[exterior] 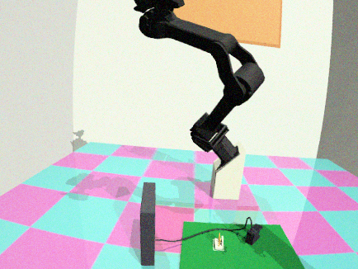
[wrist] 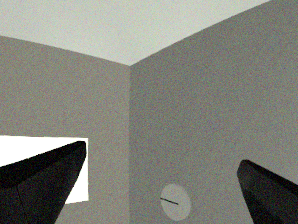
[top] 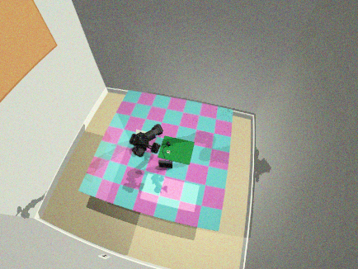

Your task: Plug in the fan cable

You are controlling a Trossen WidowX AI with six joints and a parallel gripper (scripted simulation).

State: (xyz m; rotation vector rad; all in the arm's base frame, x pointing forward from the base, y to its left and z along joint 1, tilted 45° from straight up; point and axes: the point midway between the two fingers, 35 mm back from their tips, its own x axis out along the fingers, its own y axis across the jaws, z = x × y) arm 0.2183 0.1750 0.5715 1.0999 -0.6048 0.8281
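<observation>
The black plug lies 630 mm below my gripper tip, 350 mm to the left of it and 60 mm behind it. From my gripper tip the other things lie so: black fan (590 mm below, 140 mm to the left); green board (660 mm below, 330 mm to the left, 40 mm ahead); white four-pin fan header (650 mm below, 270 mm to the left, 20 mm behind).
</observation>
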